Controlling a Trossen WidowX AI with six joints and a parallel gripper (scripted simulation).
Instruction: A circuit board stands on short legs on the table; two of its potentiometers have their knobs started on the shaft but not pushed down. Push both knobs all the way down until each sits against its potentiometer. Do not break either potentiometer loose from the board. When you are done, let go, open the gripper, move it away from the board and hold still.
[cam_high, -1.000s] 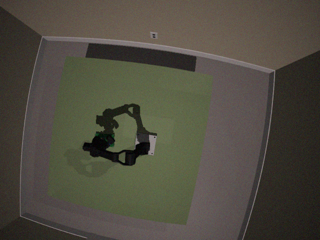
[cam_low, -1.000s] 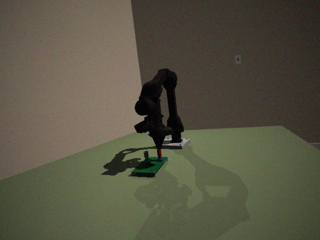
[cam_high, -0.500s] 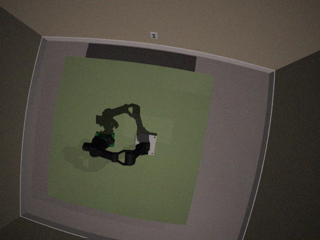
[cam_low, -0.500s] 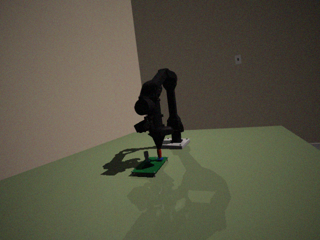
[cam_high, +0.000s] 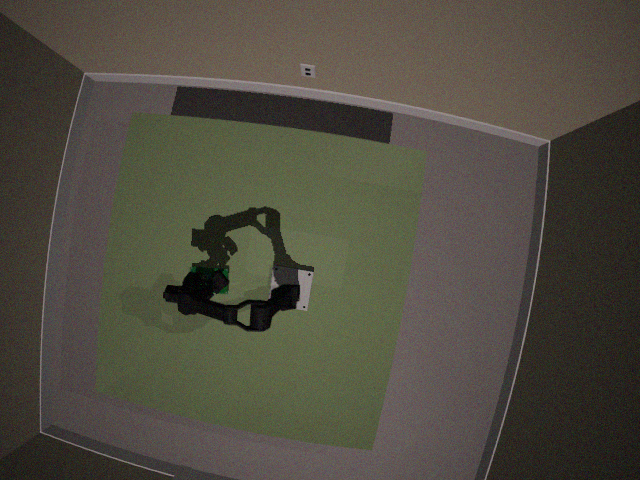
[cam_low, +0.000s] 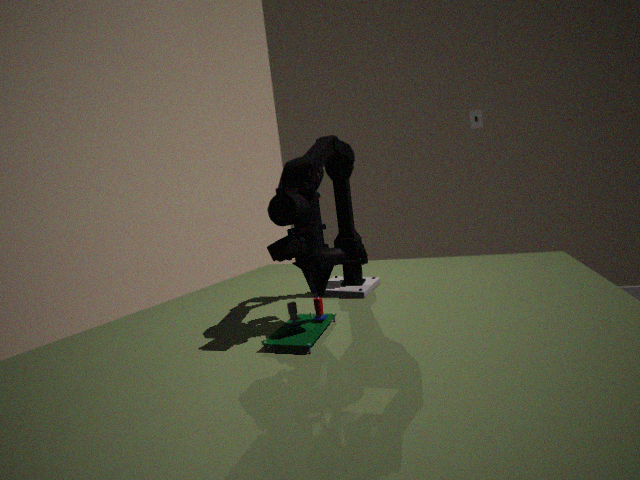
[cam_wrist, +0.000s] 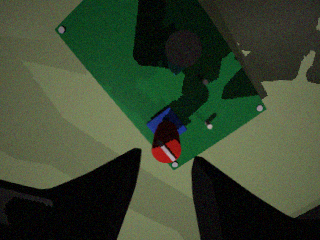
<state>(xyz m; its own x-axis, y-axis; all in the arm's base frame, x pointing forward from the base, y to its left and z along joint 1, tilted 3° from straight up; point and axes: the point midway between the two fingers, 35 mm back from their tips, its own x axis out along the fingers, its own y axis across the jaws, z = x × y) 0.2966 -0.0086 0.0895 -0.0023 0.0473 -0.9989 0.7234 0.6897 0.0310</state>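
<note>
Now: the red knob 20 mm below my gripper tip. From my gripper tip the other things lie so: grey knob 40 mm to the right, 40 mm ahead, 20 mm below.
</note>
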